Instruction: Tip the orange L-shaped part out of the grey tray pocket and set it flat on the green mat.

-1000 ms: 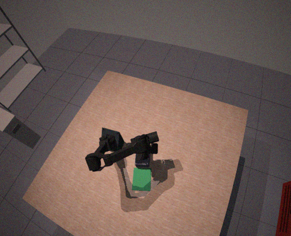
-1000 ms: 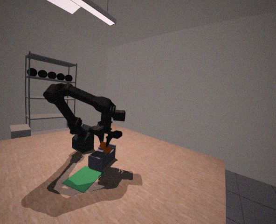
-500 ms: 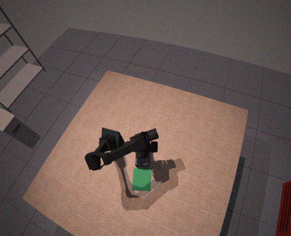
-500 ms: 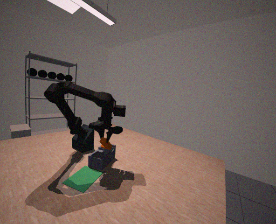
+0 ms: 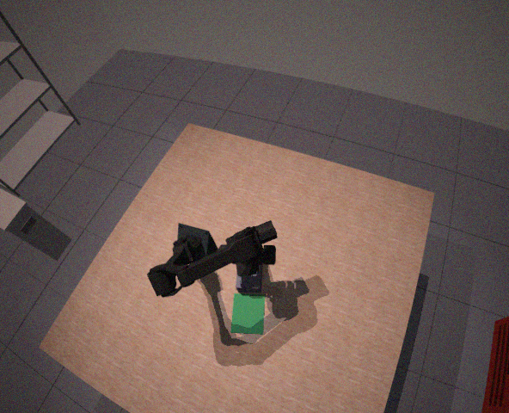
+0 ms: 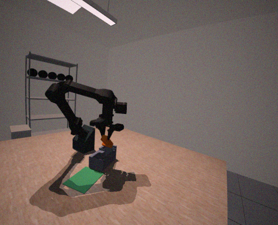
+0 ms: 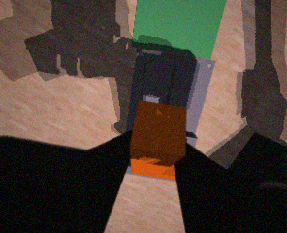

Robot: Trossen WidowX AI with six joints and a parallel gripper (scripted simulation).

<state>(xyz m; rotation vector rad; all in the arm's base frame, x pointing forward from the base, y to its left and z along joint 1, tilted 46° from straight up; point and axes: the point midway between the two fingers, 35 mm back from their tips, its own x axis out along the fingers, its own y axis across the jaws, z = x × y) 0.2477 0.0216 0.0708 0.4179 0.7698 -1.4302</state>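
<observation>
My gripper tip is 2 cm short of the green mat, 14 cm to the left of it and 17 cm above it. The rest, counted from my gripper tip: orange L-shaped part (2 cm behind, 3 cm to the left, 3 cm below).
</observation>
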